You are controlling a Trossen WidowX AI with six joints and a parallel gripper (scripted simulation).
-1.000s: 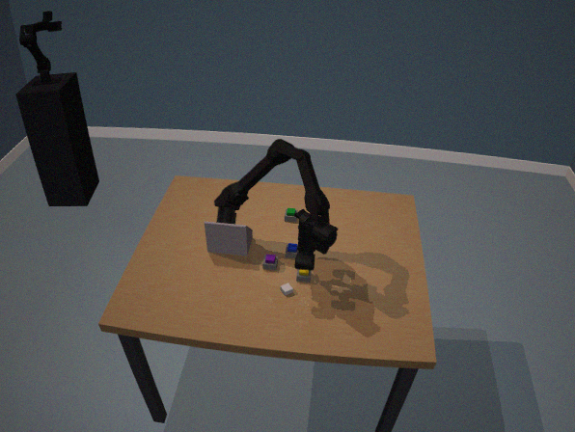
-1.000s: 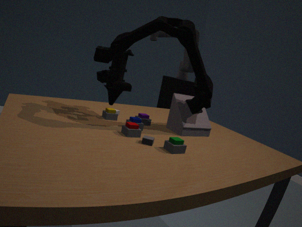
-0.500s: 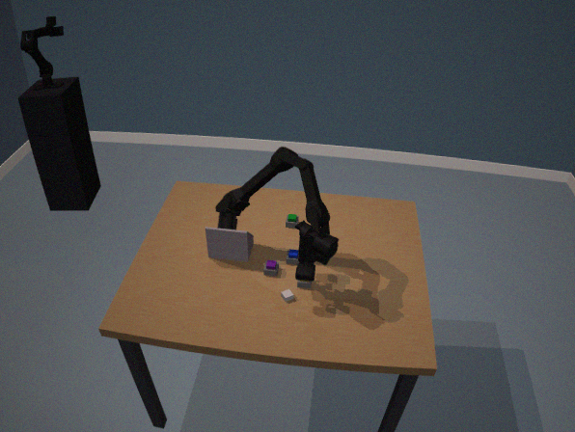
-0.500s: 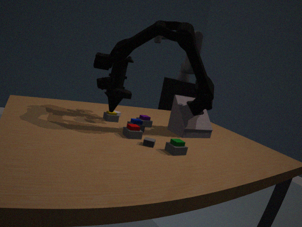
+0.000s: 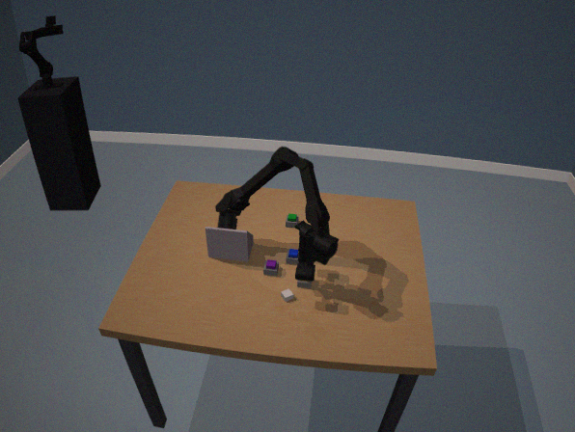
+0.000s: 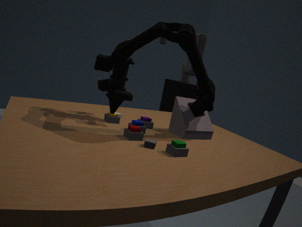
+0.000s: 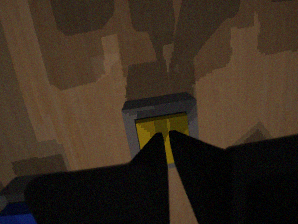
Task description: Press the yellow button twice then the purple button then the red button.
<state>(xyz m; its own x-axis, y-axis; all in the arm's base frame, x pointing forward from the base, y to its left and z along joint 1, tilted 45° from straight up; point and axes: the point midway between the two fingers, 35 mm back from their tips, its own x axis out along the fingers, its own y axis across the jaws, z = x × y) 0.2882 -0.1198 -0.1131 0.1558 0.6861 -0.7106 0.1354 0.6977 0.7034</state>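
The yellow button lies right at my gripper tip. Also, from my gripper tip: blue button (12 cm to the left, 4 cm behind); white block (7 cm to the right, 7 cm behind, 2 cm below); purple button (12 cm behind, 6 cm to the left).
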